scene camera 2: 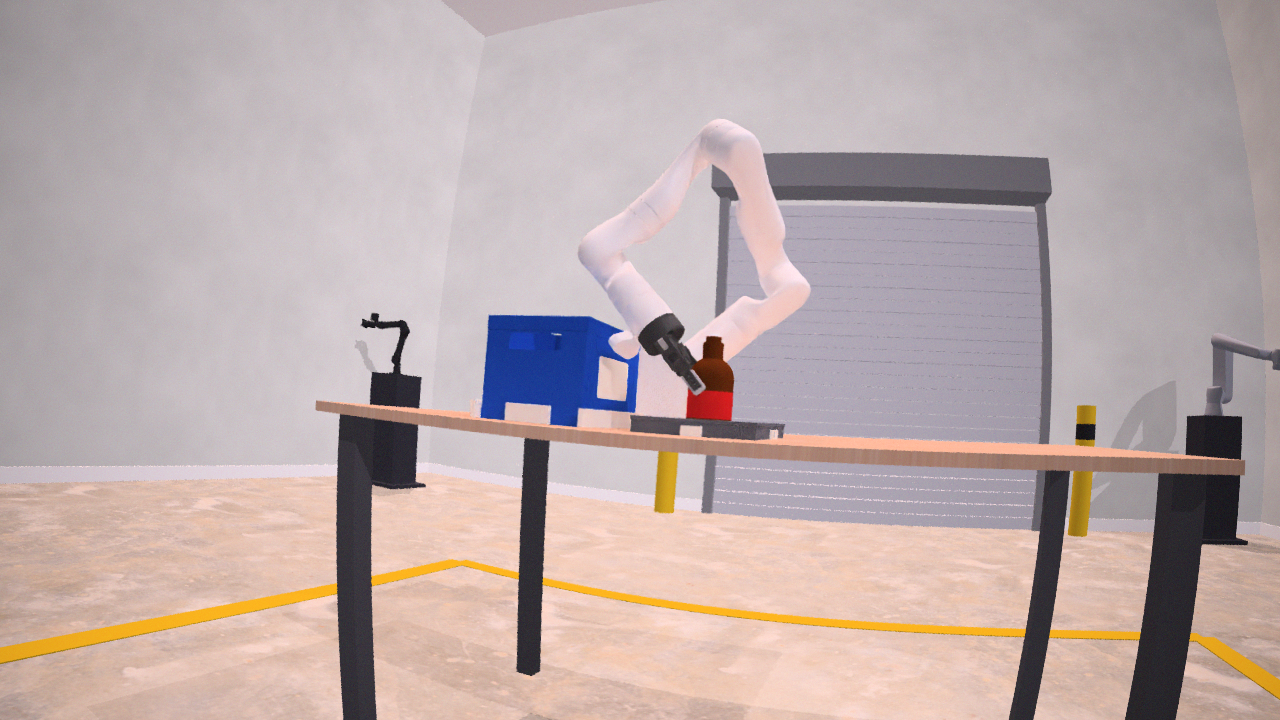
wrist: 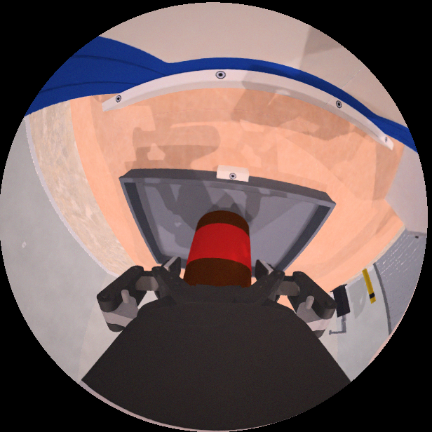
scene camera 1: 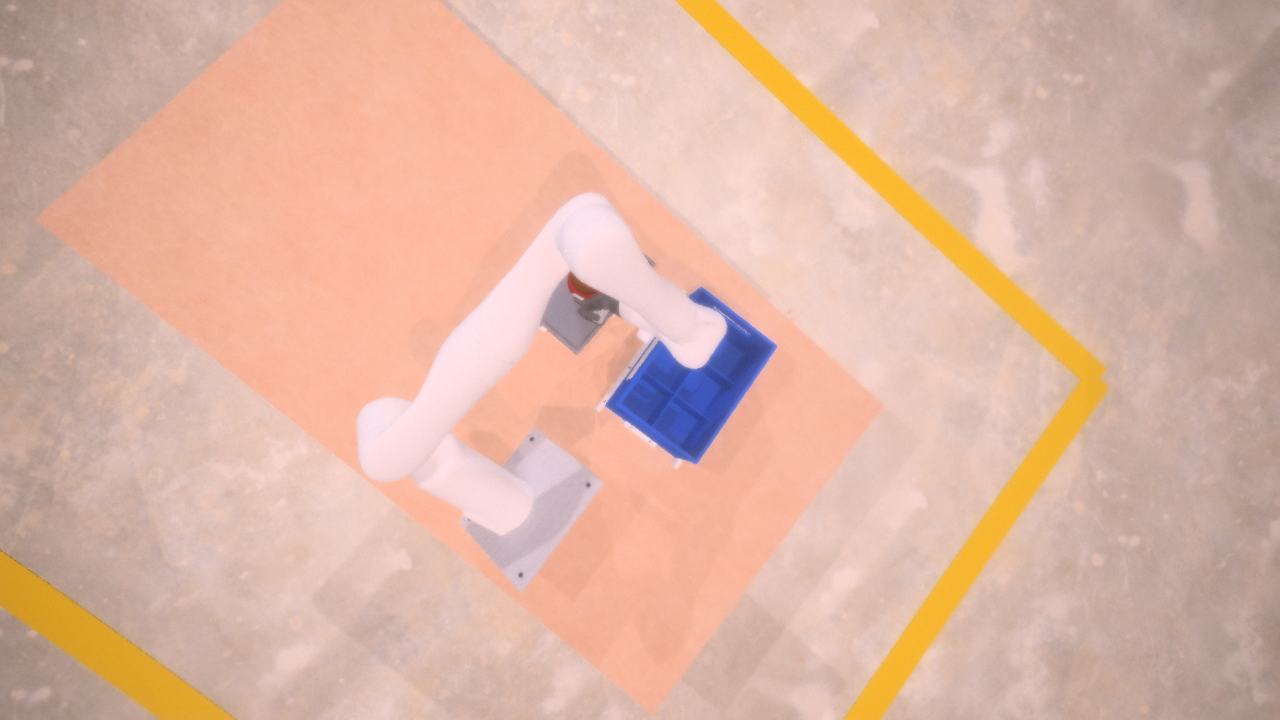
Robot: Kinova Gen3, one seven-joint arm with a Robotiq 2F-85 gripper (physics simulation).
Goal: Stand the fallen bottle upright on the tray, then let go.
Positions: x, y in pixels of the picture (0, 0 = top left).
Scene:
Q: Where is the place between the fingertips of the gripper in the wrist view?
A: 217, 266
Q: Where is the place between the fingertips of the gripper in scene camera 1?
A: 589, 277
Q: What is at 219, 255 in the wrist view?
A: A brown bottle.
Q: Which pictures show the gripper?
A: Scene camera 2, the wrist view and scene camera 1: all of them.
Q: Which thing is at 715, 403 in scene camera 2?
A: A brown bottle.

